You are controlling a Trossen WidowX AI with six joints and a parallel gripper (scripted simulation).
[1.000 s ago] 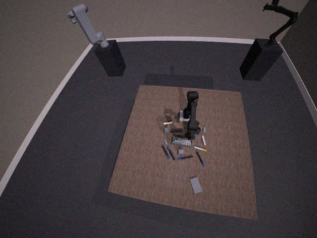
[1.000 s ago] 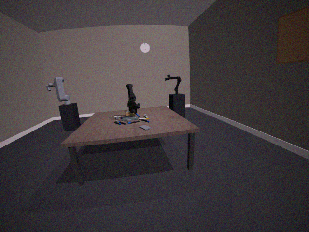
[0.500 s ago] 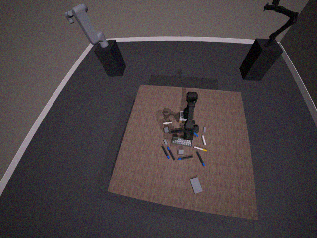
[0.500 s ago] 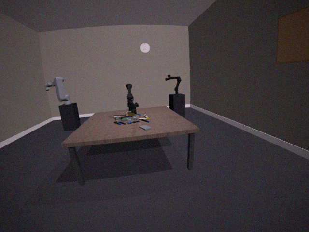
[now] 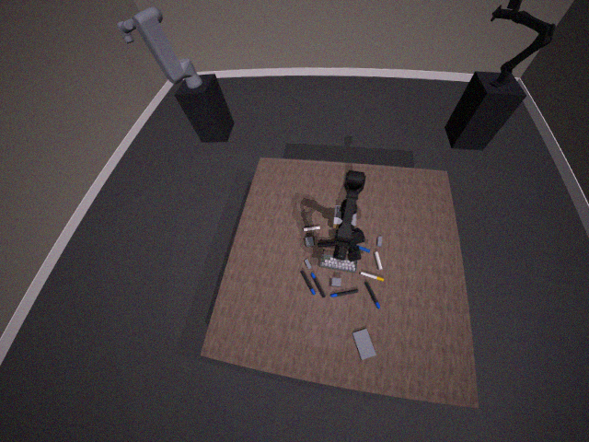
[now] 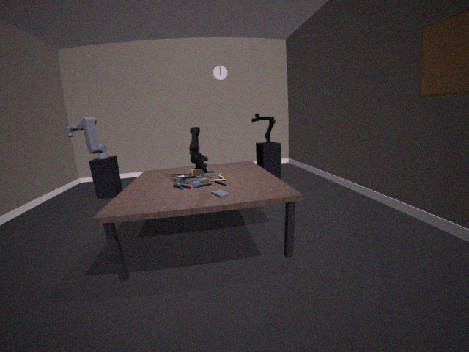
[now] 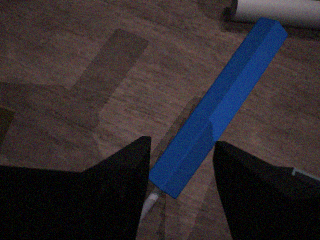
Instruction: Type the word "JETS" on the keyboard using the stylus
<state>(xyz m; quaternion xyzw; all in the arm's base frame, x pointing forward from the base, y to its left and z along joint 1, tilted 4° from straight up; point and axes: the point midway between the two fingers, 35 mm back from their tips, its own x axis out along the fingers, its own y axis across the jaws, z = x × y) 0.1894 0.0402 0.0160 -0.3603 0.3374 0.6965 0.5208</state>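
Now: gripper tip 19 cm short of the grey block, 10 cm to the left of it and 4 cm above it. The rest, counted from my gripper tip: yellow marker: 15 cm ahead, 10 cm to the left, 5 cm below; then black bar: 15 cm to the right, 4 cm below, 2 cm behind; then blue stylus: 1 cm to the right.
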